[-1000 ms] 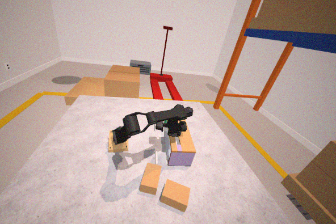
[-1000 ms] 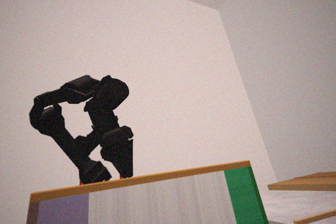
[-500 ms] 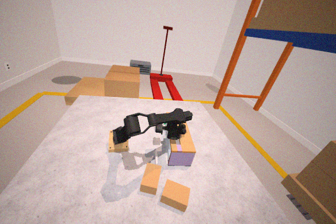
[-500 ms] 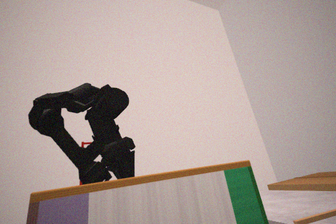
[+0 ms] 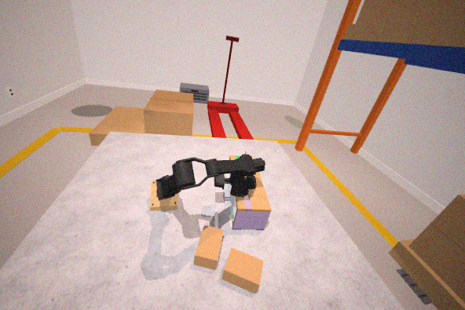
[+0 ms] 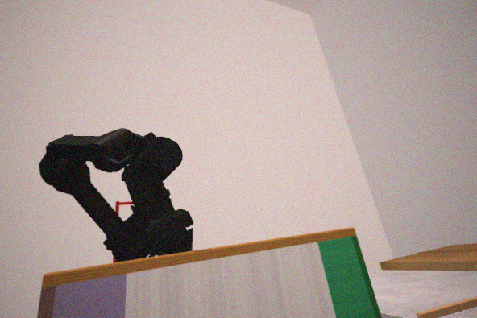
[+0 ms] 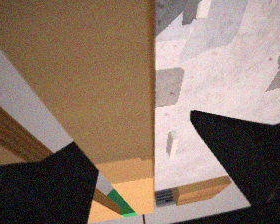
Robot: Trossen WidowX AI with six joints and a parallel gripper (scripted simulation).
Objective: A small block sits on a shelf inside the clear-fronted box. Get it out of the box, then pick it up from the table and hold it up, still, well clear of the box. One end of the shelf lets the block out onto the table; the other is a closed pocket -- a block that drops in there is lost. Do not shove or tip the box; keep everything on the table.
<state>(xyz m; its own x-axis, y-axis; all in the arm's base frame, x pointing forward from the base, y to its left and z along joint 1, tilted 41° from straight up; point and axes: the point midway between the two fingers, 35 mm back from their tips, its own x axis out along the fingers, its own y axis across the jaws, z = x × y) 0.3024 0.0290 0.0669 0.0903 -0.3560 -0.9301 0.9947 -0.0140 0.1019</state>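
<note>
Right now my gripper tip is 4 cm short of the box, 4 cm to the right of it and 2 cm above it.
</note>
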